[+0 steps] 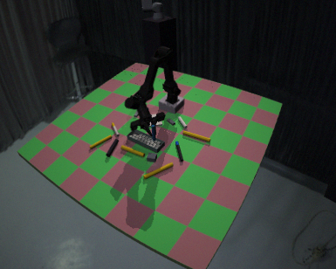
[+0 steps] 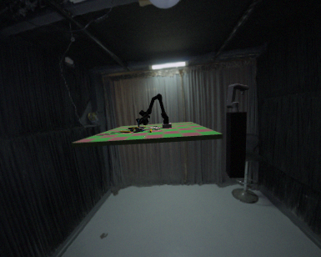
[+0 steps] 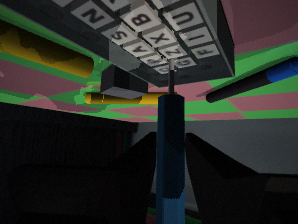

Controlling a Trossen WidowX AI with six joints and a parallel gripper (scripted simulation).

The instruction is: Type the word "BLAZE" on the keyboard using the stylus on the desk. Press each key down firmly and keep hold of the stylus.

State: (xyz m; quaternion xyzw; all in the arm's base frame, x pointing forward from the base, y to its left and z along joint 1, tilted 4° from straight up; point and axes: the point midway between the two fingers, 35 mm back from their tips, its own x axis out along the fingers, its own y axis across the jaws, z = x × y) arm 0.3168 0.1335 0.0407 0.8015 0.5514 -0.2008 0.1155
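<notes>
My gripper tip is 8 cm short of the grey block, 6 cm above it and 5 cm to the right of it. From my gripper tip the other things lie so: blue stylus: 1 cm below; then stylus tip: 5 cm below; then blue-tipped pen: 10 cm to the left, 7 cm below, 7 cm behind.
</notes>
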